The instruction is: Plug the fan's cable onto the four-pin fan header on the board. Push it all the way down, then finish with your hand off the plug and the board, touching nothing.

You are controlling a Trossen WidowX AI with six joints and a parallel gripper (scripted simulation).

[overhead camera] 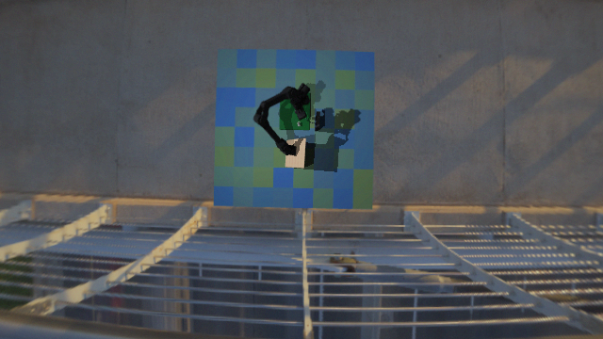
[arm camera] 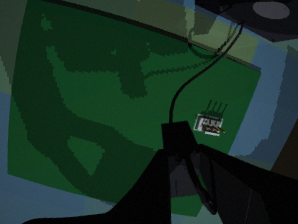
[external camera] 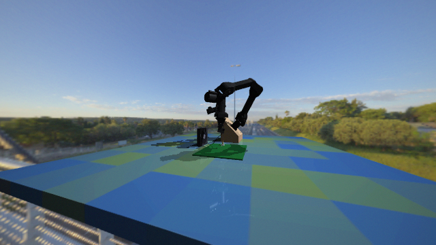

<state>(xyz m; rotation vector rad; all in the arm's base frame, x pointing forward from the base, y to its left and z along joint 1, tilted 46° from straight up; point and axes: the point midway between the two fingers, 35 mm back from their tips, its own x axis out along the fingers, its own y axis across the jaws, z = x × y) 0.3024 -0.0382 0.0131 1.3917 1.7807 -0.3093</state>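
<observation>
Now: gripper tip 3 cm short of the green board, 4 cm to the right of it and 13 cm above it. Also, from my gripper tip: dark plug (1 cm to the left, 1 cm below); black fan (6 cm behind, 14 cm to the right, 6 cm below).
</observation>
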